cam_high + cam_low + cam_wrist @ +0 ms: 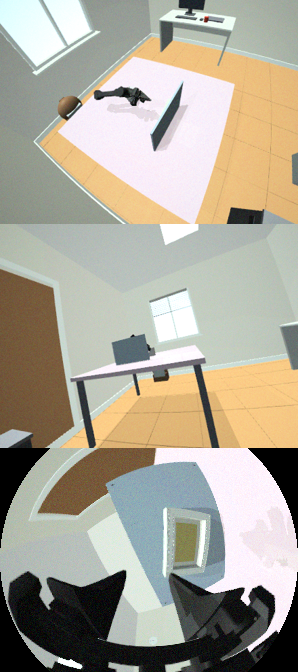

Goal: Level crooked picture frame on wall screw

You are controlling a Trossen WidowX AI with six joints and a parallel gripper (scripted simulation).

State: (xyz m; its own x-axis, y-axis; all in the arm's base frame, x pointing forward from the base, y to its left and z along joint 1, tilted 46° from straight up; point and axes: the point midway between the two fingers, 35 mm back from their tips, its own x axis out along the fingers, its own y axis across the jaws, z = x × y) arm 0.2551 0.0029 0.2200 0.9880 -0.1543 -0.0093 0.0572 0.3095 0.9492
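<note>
Right now the picture frame is 130 mm ahead of my gripper tip, 10 mm to the left of it and 110 mm below it. Round my gripper tip: grey-blue wall panel 140 mm ahead, 10 mm to the right, 120 mm below.
</note>
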